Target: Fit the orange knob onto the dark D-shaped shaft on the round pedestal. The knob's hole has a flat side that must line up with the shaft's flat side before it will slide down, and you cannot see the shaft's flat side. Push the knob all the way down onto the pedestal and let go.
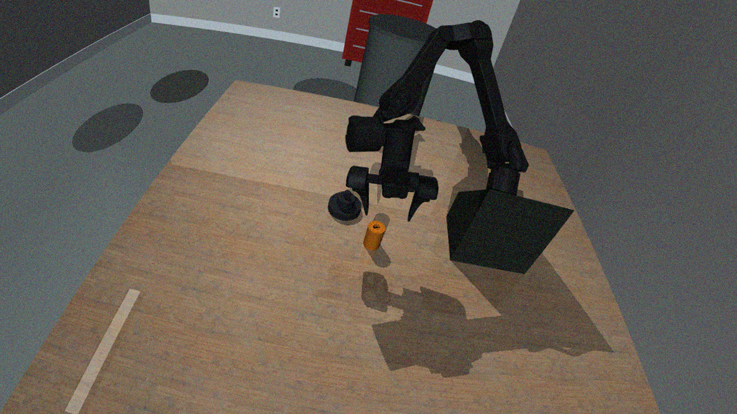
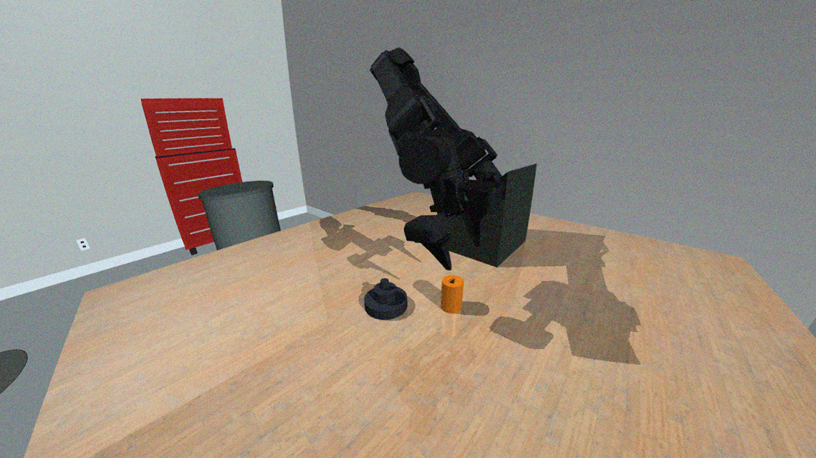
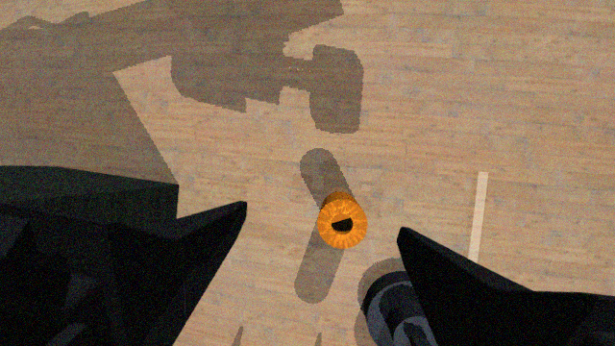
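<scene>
Now: the orange knob 8 cm below my gripper tip, 1 cm to the right of it and 1 cm ahead of it. From my gripper tip the other things lie so: dark round pedestal (13 cm to the right, 8 cm below, 8 cm ahead).
</scene>
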